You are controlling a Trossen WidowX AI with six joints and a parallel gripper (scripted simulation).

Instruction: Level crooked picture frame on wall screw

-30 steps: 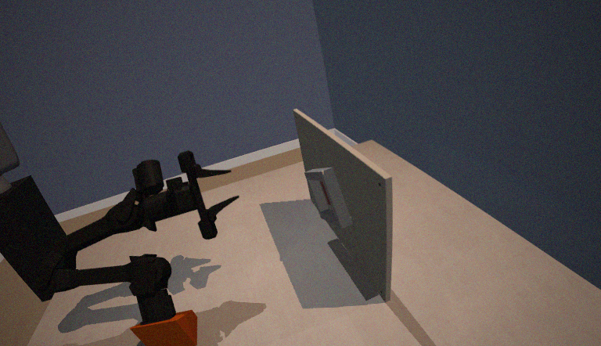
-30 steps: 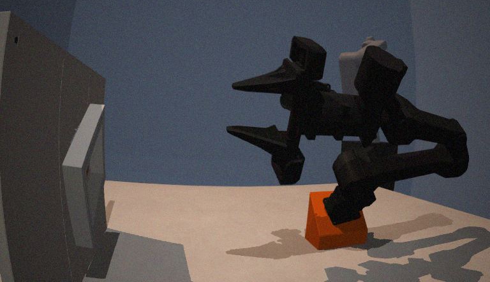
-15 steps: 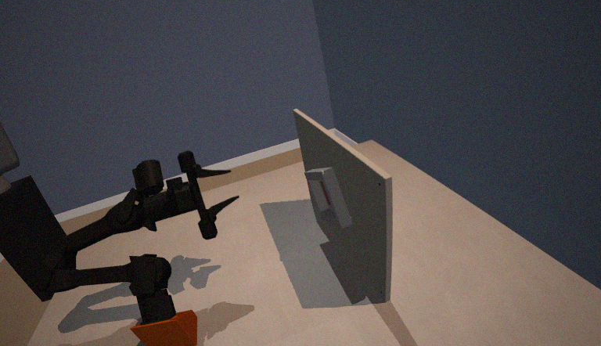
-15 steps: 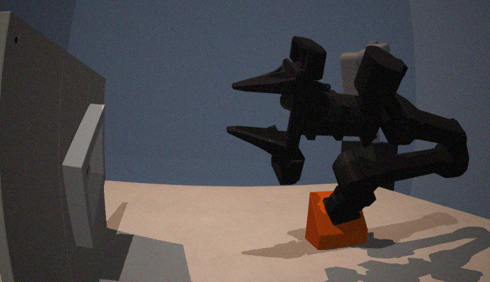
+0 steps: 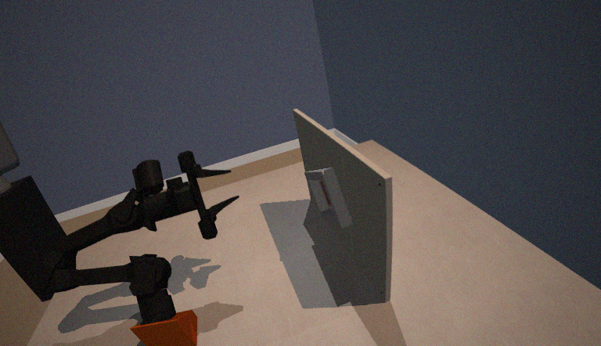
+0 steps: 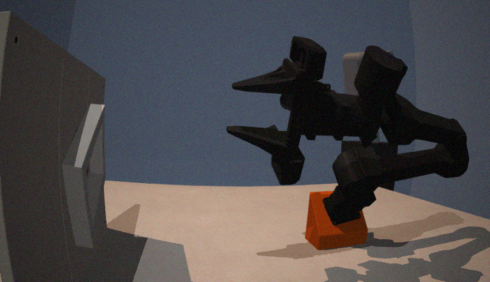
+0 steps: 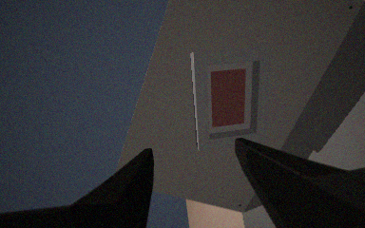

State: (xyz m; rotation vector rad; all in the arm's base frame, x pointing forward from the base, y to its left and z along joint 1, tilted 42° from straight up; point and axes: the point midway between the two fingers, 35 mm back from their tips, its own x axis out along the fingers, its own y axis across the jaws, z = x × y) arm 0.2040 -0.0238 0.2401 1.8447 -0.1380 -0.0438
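My gripper tip is 19 cm short of the picture frame, 9 cm above it and 3 cm to the left of it. Round my gripper tip: grey wall panel (20 cm ahead, 9 cm below, 3 cm to the right).
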